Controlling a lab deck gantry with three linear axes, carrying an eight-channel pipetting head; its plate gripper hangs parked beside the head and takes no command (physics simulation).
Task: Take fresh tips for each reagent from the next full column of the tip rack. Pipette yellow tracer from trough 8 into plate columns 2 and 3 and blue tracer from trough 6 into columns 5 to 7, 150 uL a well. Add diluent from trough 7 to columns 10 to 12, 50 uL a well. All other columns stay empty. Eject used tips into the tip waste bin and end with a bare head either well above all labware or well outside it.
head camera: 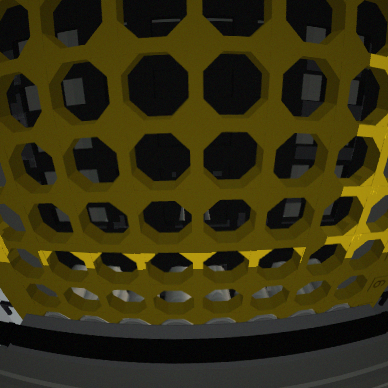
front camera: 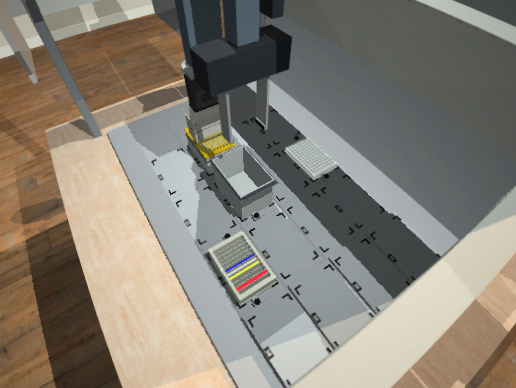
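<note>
The eight-channel head (front camera: pixel 205 122) (head camera: pixel 195 370) is low over the yellow tip rack (front camera: pixel 220 145) (head camera: pixel 195 85). In the head view the rack fills the picture with empty holes. Pale tip rims show beyond the mark 6, against the head's edge; the channel ends are hidden. My plate gripper (front camera: pixel 245 135) hangs beside the head with its fingers apart, empty. The reagent reservoir (front camera: pixel 260 289) stands at the front, with a blue strip (front camera: pixel 240 263), a yellow strip (front camera: pixel 245 270) and a red strip (front camera: pixel 252 281). The white plate (front camera: pixel 311 158) lies right of the bin, with no colour visible in its wells.
The grey tip waste bin (front camera: pixel 257 202) stands directly in front of the rack, with high walls and an open top. The gripper's left finger hangs close to the rack and the bin's back rim. A grey upright post (front camera: pixel 65 70) stands at the deck's left back.
</note>
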